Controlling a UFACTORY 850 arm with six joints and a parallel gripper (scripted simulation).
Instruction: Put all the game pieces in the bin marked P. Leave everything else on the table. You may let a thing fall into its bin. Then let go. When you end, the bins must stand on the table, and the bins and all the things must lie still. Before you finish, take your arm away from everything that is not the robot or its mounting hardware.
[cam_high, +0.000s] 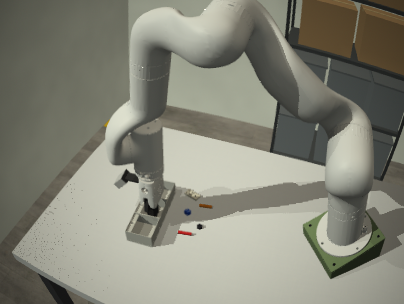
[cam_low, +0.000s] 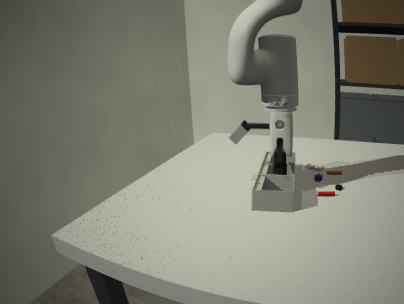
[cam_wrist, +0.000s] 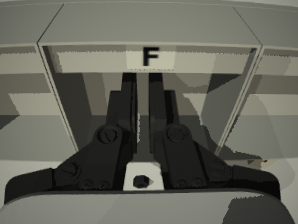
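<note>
Right now the grey bin is 10 mm ahead of my hand and 10 mm below it. Also, from my hand: red stick: 120 mm behind, 10 mm to the left, 30 mm below; blue die: 80 mm behind, 70 mm to the right, 30 mm below; black piece: 150 mm behind, 40 mm to the right, 30 mm below.
</note>
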